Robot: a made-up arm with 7 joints. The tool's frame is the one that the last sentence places.
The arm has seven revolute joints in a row. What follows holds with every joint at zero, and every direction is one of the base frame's. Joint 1 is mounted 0.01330 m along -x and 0.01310 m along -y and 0.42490 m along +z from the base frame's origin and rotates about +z. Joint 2 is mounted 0.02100 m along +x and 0.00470 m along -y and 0.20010 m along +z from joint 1 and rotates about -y. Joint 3 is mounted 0.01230 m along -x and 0.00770 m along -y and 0.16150 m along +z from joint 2 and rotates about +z. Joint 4 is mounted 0.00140 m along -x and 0.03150 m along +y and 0.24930 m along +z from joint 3 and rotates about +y. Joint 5 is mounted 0.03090 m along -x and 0.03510 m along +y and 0.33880 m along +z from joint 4 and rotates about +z. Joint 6 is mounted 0.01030 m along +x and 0.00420 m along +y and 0.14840 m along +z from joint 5 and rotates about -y. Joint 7 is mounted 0.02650 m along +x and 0.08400 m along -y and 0.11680 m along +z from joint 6 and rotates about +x. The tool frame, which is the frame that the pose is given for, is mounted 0.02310 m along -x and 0.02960 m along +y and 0.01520 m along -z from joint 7; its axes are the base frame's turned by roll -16.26, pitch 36.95 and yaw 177.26 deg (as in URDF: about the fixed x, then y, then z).
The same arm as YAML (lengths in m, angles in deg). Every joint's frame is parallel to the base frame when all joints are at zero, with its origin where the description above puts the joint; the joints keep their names.
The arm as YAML. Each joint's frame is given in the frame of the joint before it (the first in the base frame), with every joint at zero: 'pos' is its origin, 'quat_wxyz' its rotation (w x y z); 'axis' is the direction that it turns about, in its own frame. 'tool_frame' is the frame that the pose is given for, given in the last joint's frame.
length_unit: m
angle_unit: deg
joints:
  - joint: joint 1
    pos: [-0.0133, -0.0131, 0.4249]
    quat_wxyz: [1.0, 0.0, 0.0, 0.0]
    axis: "+z"
  - joint: joint 2
    pos: [0.021, -0.0047, 0.2001]
    quat_wxyz: [1.0, 0.0, 0.0, 0.0]
    axis: "-y"
  - joint: joint 3
    pos: [-0.0123, -0.0077, 0.1615]
    quat_wxyz: [1.0, 0.0, 0.0, 0.0]
    axis: "+z"
  - joint: joint 4
    pos: [-0.0014, 0.0315, 0.2493]
    quat_wxyz: [1.0, 0.0, 0.0, 0.0]
    axis: "+y"
  - joint: joint 5
    pos: [-0.0309, 0.0351, 0.3388]
    quat_wxyz: [1.0, 0.0, 0.0, 0.0]
    axis: "+z"
  - joint: joint 6
    pos: [0.0103, 0.0042, 0.1484]
    quat_wxyz: [1.0, 0.0, 0.0, 0.0]
    axis: "-y"
  - joint: joint 7
    pos: [0.0265, -0.084, 0.1168]
    quat_wxyz: [1.0, 0.0, 0.0, 0.0]
    axis: "+x"
tool_frame:
  pos: [-0.0231, 0.0296, -0.0152]
  quat_wxyz: [0.022353, 0.316823, 0.126592, -0.939733]

